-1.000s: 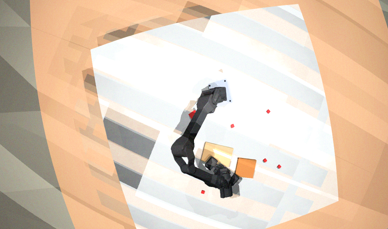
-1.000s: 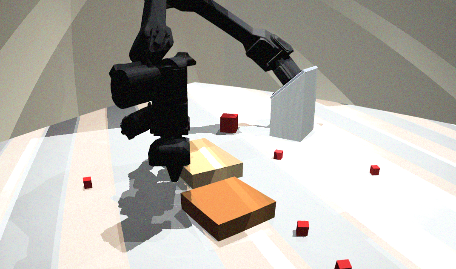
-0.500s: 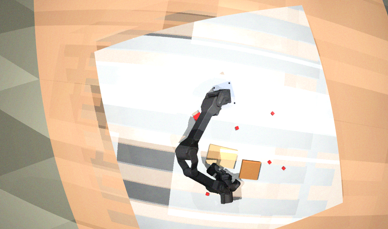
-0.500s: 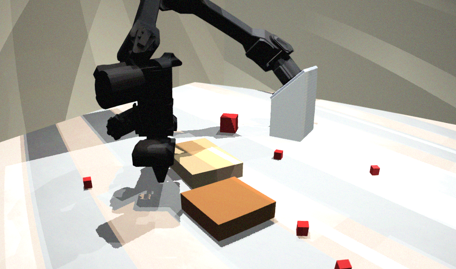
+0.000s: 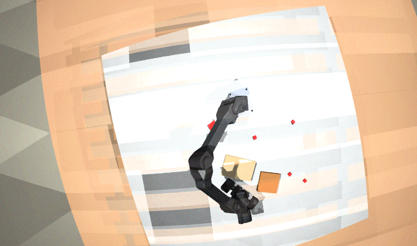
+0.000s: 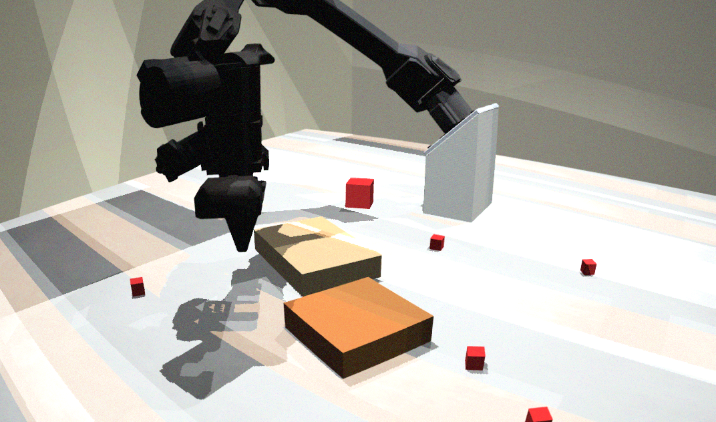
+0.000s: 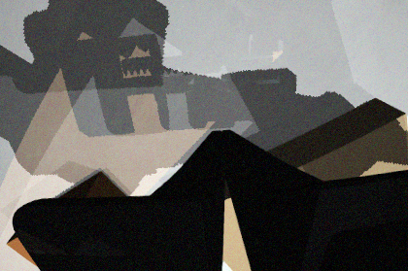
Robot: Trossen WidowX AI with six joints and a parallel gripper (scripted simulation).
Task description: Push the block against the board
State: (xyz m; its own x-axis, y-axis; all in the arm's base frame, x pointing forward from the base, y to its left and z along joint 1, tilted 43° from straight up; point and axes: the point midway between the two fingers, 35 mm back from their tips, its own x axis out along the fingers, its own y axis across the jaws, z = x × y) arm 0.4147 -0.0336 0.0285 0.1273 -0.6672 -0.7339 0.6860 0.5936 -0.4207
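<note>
The tan board lies 10 cm behind my gripper tip, 3 cm below it and 1 cm to the left of it. The rest, counted from my gripper tip: orange square block (16 cm to the left, 3 cm below, 1 cm behind).
</note>
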